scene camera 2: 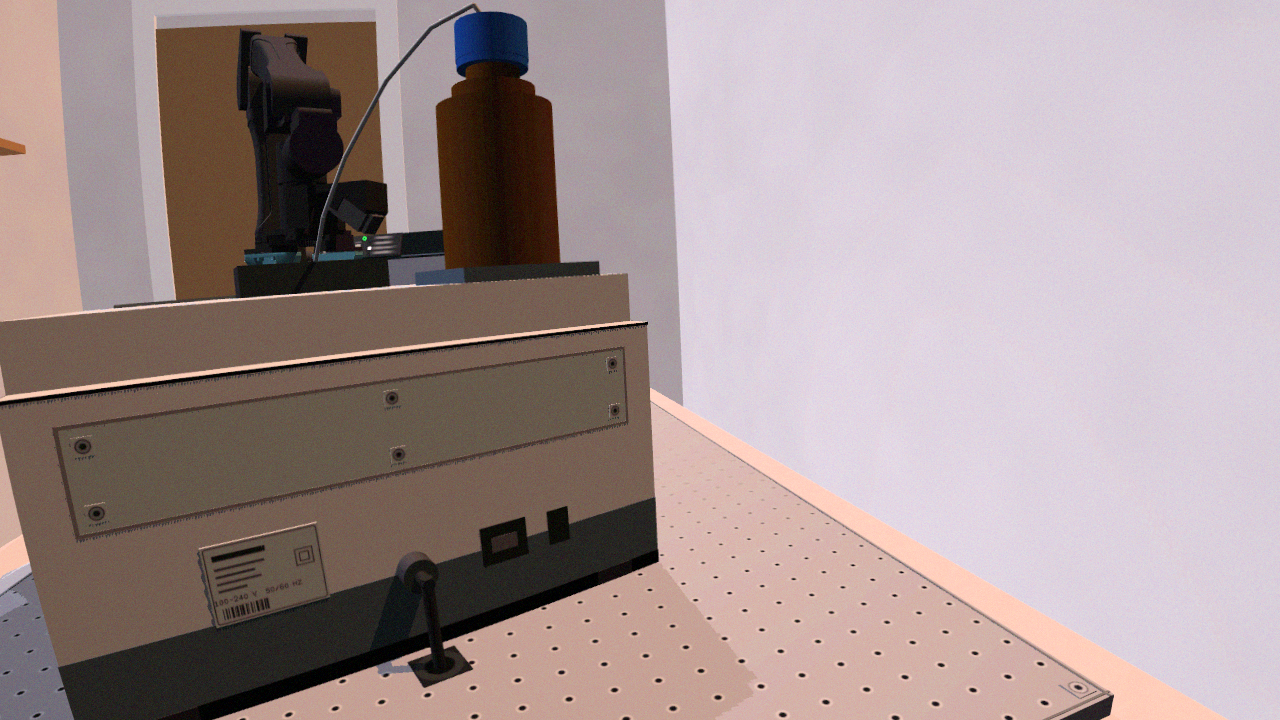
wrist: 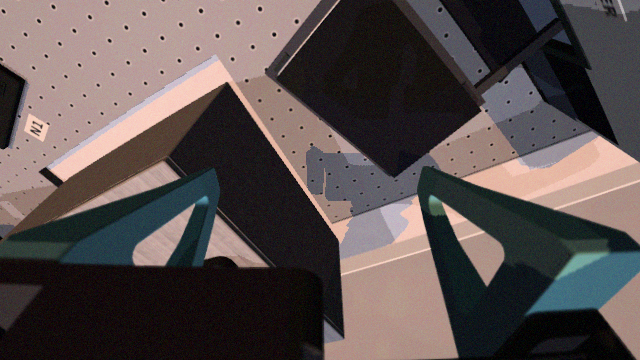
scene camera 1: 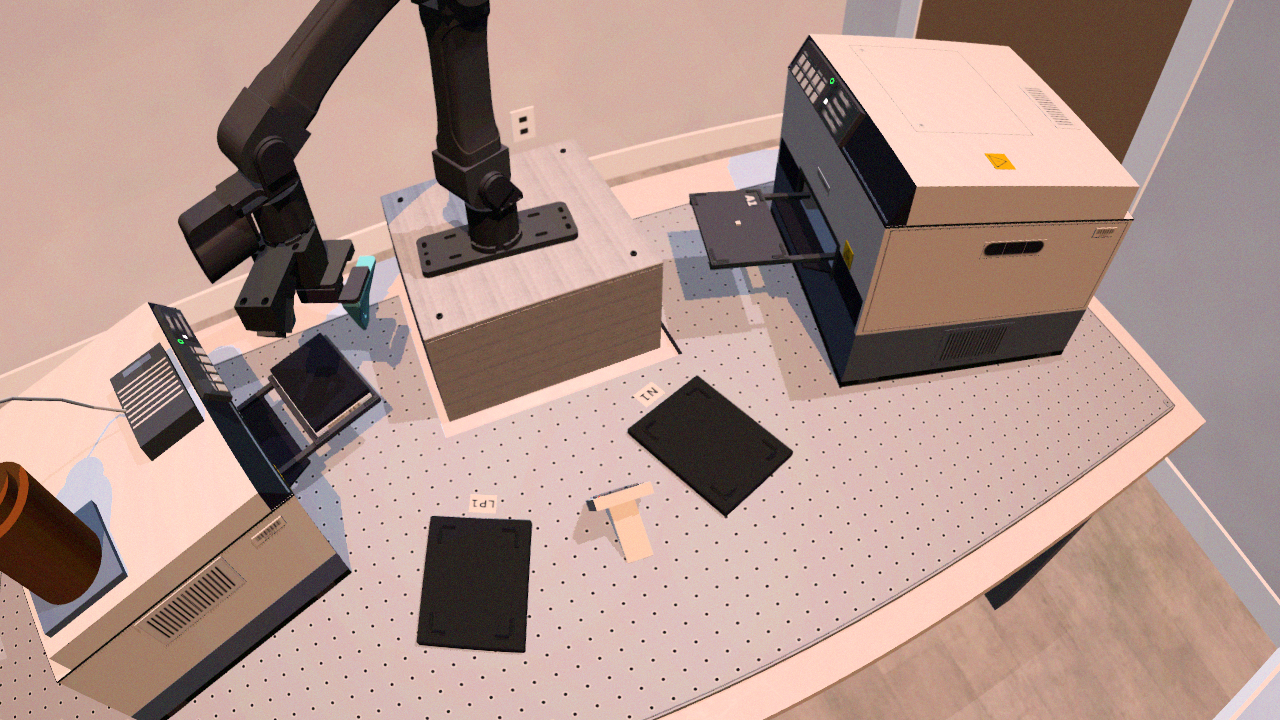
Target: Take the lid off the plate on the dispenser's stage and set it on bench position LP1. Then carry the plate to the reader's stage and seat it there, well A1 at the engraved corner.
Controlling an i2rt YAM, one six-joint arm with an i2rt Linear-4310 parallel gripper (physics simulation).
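Frame: origin at the arm's base, x ahead, y left, z up, level; millimetres.
Seen in the pictures: gripper, between the fingertips: [wrist: 318,178] [scene camera 1: 328,325]; arm's base, origin of its link: [scene camera 1: 495,241].
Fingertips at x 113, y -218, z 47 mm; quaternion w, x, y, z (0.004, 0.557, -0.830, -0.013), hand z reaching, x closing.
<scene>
Pixels of each thing's top centre, then the offset from my fingertips to it. "pt": a spot on its surface instead.
- lidded plate, centre of its top: [wrist: 384,95] [scene camera 1: 316,378] dx -12, dy -45, dz -90 mm
- dispenser's stage, a spot on its surface: [wrist: 295,46] [scene camera 1: 359,408] pt dx +39, dy +2, dz -107 mm
- Bench position LP1, centre of its top: [scene camera 1: 473,579] dx +255, dy +81, dz -180 mm
- reader's stage, centre of its top: [scene camera 1: 764,220] dx -42, dy +554, dz -56 mm
- Black pad N1, centre of its top: [scene camera 1: 711,439] dx +168, dy +396, dz -180 mm
- brown bottle, a spot on its surface: [scene camera 2: 496,179] pt dx +244, dy -356, dz +95 mm
- reader, centre of its top: [scene camera 1: 969,101] [scene camera 2: 415,237] dx +13, dy +815, dz +139 mm
The lidded plate [scene camera 1: 320,380] [wrist: 375,80] is a dark block on the dispenser's stage [scene camera 1: 375,400] [wrist: 295,46] at the left. Its top looks dark, and I cannot make out the seam between lid and plate. My gripper [scene camera 1: 320,308] [scene camera 2: 306,258] [wrist: 318,178] is open, with teal fingers wide apart and nothing between them. It hangs above and behind the plate, on the wall side. In scene camera 1 one finger is hidden by the gripper body. Bench position LP1 [scene camera 1: 474,582] is a bare black pad. The reader's stage [scene camera 1: 729,243] is extended and bare, with A1 engraved at a corner.
The wooden arm pedestal [scene camera 1: 546,358] [wrist: 250,165] stands right beside the dispenser's stage. Black pad N1 [scene camera 1: 711,445] and a small tan stand [scene camera 1: 631,528] are on the bench. The dispenser [scene camera 1: 161,573] [scene camera 2: 331,429] carries a brown bottle [scene camera 1: 44,537] [scene camera 2: 496,179]. The reader [scene camera 1: 993,268] stands right.
</scene>
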